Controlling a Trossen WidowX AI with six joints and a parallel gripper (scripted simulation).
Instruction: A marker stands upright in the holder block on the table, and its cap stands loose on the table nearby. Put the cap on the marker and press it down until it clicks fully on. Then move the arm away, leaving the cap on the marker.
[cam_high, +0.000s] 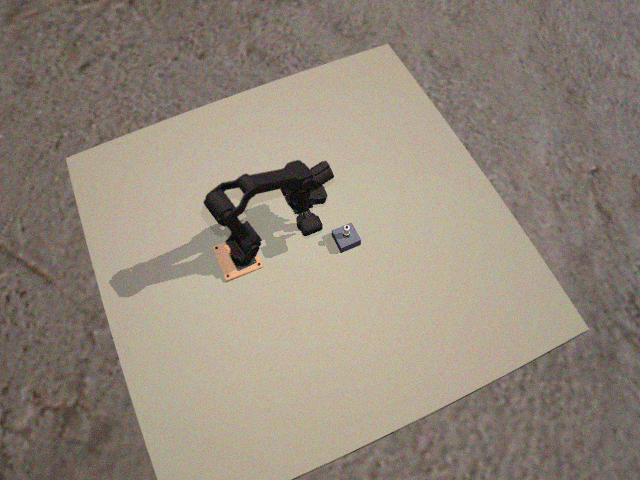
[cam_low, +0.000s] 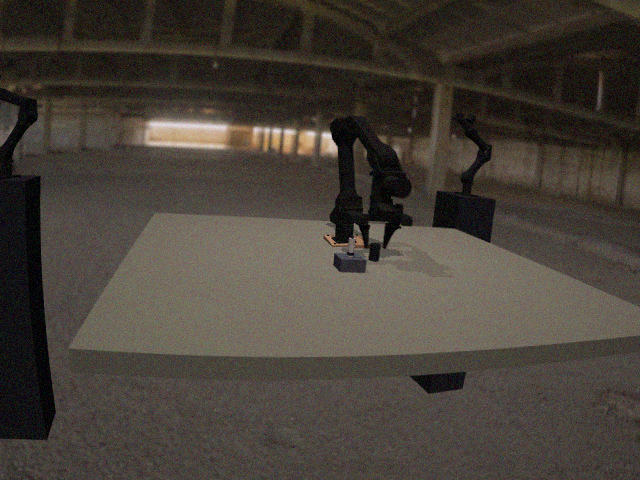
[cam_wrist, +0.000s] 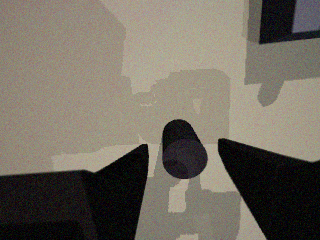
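My gripper tip is now 10 mm above the dark marker cap. The rest, counted from my gripper tip: holder block 90 mm ahead, 110 mm to the right, 20 mm below.
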